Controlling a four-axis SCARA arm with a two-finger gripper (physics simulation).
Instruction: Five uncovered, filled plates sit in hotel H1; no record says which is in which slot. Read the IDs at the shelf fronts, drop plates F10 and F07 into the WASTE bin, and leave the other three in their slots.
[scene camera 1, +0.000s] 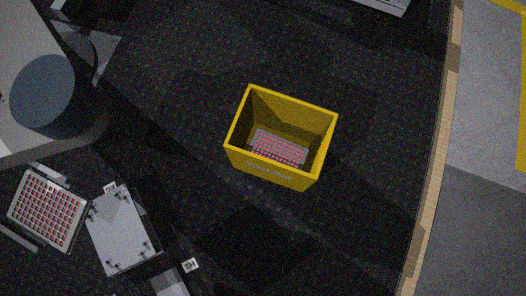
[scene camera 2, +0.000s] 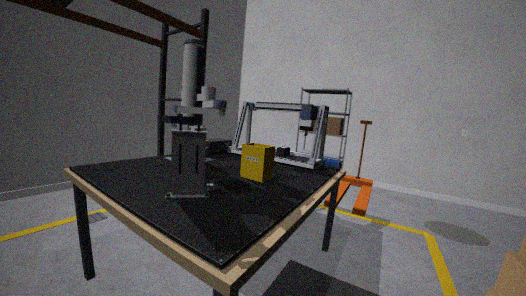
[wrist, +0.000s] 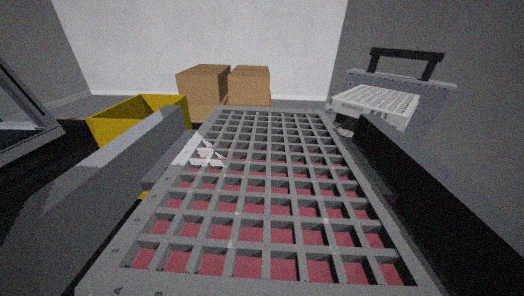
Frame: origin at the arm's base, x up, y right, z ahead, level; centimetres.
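Seen in the pictures: gripper, fingertip midpoint: (scene camera 1: 55, 216) (scene camera 2: 196, 127) (wrist: 269, 125).
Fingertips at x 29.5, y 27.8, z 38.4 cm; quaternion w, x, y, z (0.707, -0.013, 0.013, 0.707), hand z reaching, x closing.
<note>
Pixels of each thing's top centre, then the offset from my fingertips to it. "spot": a spot on its surface instead.
- grey plate with red-filled wells, top centre: (wrist: 269, 151) (scene camera 1: 44, 209) dx -0.2, dy -0.1, dz -2.4 cm
- yellow WASTE bin at its top centre: (scene camera 1: 282, 129) (wrist: 143, 104) (scene camera 2: 258, 145) dx -8.2, dy -25.2, dz +26.2 cm
- red-filled plate at its top centre: (scene camera 1: 276, 155) dx -26.2, dy -24.8, dz +26.1 cm
- white plate at its top centre: (wrist: 378, 96) dx -1.6, dy +15.1, dz +13.7 cm
- grey hotel with a black handle, surface spot: (wrist: 407, 52) spot: dx +3.5, dy +20.4, dz +18.8 cm
- grey plate nest with corner pins, top centre: (scene camera 1: 113, 230) dx -21.2, dy +2.3, dz +0.0 cm
My gripper (scene camera 1: 48, 210) (wrist: 269, 125) is shut on a grey plate with red-filled wells (scene camera 1: 42, 216) (wrist: 270, 205). The plate is level between the two fingers, left of the WASTE bin in scene camera 1; its ID does not show. The yellow WASTE bin (scene camera 1: 242, 162) (scene camera 2: 257, 162) (wrist: 105, 131) stands apart from it. A red-filled plate (scene camera 1: 280, 149) lies inside the bin. In the wrist view a white plate (wrist: 375, 102), its blurred front ID ending in 01, sits at a grey hotel with a black handle (wrist: 407, 52). Hotel H1's slots are hidden in scene camera 1; its tag (scene camera 1: 190, 265) shows.
A grey plate nest with corner pins (scene camera 1: 122, 232) is right beside the held plate. A dark tower (scene camera 2: 188, 160) stands on the table near the arm. A gantry frame (scene camera 2: 280, 106) stands behind the bin. Cardboard boxes (wrist: 202, 87) show in the background. The table's wooden edge (scene camera 1: 434, 185) is at right.
</note>
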